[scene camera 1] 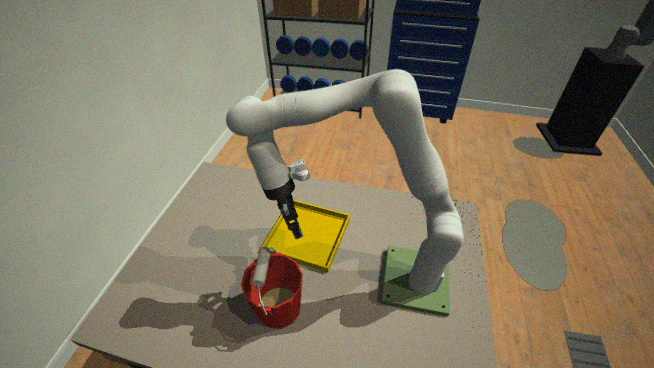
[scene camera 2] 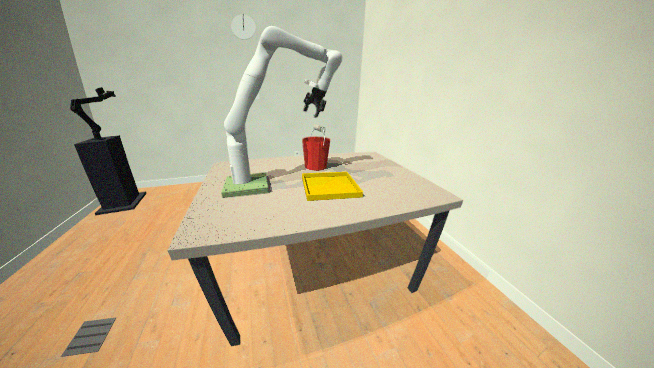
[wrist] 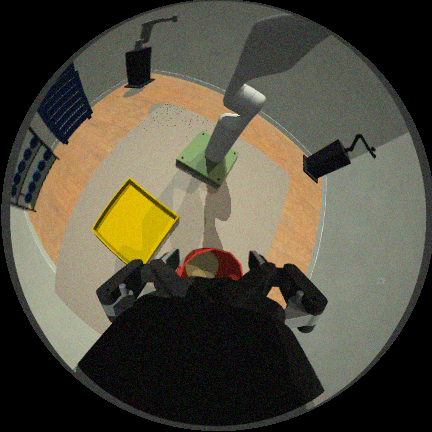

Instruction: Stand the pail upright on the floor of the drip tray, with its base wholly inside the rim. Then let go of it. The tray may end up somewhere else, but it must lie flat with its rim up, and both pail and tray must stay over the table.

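Frame: origin at the arm's base, x ahead, y left, z up, level; centimetres.
Seen in the pictures: gripper, between the fingertips: (scene camera 1: 297,227) (scene camera 2: 309,114) (wrist: 213,257); arm's base, origin of its link: (scene camera 1: 422,281) (scene camera 2: 242,180) (wrist: 214,153).
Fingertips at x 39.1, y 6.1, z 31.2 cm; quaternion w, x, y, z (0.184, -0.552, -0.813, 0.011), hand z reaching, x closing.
Note:
Offsets run from my fingertips to a thing's top centre. "spot": to the spot under its first point. Level surfaces: height alone.
The red pail (scene camera 1: 291,305) (scene camera 2: 316,154) (wrist: 227,262) stands upright on the table beside the drip tray, apart from it. Its wire handle with a pale grip {spot: dx +8.7, dy +8.1, dz -7.6 cm} (scene camera 1: 261,266) (scene camera 2: 319,128) stands up above the rim. The yellow drip tray {dx +2.5, dy -23.5, dz -30.9 cm} (scene camera 1: 312,235) (scene camera 2: 332,186) (wrist: 135,225) lies flat on the table with its rim up. My gripper (scene camera 1: 298,235) (scene camera 2: 311,114) (wrist: 213,257) is open and empty, in the air above the pail's handle. In the wrist view the gripper body hides part of the pail and its handle.
The arm stands on a green base plate (scene camera 1: 397,300) (scene camera 2: 246,191) (wrist: 195,162) on the table {dz -33.8 cm} (scene camera 1: 410,345) (scene camera 2: 320,222) (wrist: 250,210). A wall (scene camera 1: 100,100) (scene camera 2: 475,100) rises beyond one side of the table. A shelf rack and a blue drawer cabinet (scene camera 1: 432,50) stand away on the room's floor.

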